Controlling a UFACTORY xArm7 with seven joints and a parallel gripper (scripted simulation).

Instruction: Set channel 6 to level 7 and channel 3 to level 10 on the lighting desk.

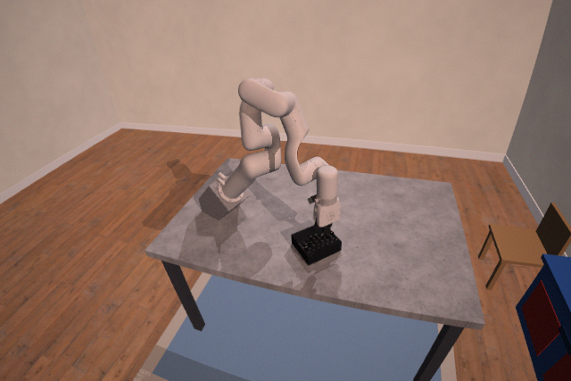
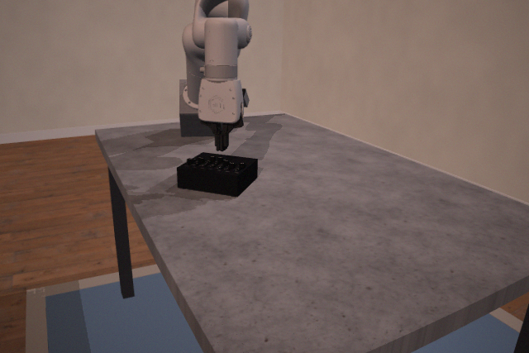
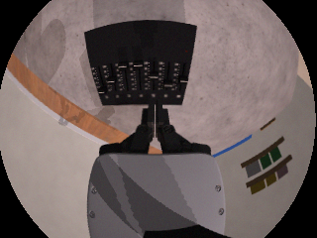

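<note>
Right now the fader cap is 60 mm below my hand and 20 mm to the left of it.
</note>
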